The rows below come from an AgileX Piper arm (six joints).
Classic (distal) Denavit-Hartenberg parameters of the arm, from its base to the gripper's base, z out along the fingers. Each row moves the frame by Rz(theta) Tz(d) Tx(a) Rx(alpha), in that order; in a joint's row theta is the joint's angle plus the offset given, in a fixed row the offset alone. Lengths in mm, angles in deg.
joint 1: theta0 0, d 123, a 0, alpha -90
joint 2: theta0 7.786, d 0, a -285, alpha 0
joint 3: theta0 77.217, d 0, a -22, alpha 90
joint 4: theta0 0, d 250.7, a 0, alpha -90
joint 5: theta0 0, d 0, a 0, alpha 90
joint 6: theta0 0, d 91, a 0, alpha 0
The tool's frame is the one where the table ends.
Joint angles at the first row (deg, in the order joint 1, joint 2, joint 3, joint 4, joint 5, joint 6):
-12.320, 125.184, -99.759, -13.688, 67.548, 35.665
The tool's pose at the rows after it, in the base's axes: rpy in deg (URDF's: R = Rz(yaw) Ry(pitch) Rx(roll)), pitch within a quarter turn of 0, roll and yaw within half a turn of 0; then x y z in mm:
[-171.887 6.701 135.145 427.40 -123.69 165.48]
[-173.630 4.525 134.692 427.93 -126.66 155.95]
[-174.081 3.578 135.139 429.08 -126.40 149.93]
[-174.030 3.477 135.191 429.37 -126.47 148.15]
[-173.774 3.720 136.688 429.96 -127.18 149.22]
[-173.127 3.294 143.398 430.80 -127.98 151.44]
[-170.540 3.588 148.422 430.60 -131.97 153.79]
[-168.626 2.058 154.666 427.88 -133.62 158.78]
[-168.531 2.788 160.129 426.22 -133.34 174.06]
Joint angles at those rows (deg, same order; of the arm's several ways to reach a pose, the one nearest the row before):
-14.026, 126.952, -100.673, -11.255, 67.548, 35.508
-14.906, 128.167, -100.808, -8.444, 67.197, 33.902
-15.011, 128.985, -100.933, -7.513, 66.978, 32.978
-15.012, 129.213, -100.934, -7.513, 66.859, 32.943
-15.012, 129.212, -101.173, -7.881, 66.844, 31.598
-15.011, 129.213, -101.686, -8.251, 67.164, 24.976
-15.011, 129.212, -102.100, -10.924, 67.541, 21.018
-15.012, 128.681, -102.195, -12.390, 69.008, 15.031
-15.011, 126.725, -102.192, -12.495, 69.132, 9.470

